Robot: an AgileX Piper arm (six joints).
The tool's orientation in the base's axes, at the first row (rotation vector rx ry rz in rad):
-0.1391 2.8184 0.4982
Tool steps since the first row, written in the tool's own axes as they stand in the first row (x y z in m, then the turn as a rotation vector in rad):
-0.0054 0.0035 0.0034 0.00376 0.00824 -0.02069
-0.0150 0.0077 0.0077 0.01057 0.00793 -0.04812
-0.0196 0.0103 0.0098 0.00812 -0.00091 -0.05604
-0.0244 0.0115 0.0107 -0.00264 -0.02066 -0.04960
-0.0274 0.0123 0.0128 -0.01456 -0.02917 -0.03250
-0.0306 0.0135 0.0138 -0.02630 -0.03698 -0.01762
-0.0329 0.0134 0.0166 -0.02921 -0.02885 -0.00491
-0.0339 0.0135 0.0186 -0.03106 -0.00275 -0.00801
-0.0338 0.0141 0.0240 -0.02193 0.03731 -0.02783
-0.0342 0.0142 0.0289 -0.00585 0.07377 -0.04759
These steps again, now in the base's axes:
0.0055 0.0047 -0.0004 -0.00997 0.00032 0.02026
0.0152 0.0106 -0.0002 -0.02335 -0.00985 0.04299
0.0198 0.0140 0.0001 -0.02175 -0.02077 0.04799
0.0244 0.0156 0.0010 -0.00704 -0.03652 0.03887
0.0277 0.0172 0.0002 0.00988 -0.03797 0.02409
0.0309 0.0189 0.0006 0.02597 -0.03954 0.01148
0.0338 0.0199 -0.0013 0.03080 -0.02737 0.00345
0.0352 0.0207 -0.0028 0.02811 -0.00393 0.01519
0.0364 0.0231 -0.0075 0.00873 0.02623 0.04339
0.0380 0.0250 -0.0118 -0.01678 0.05273 0.06841

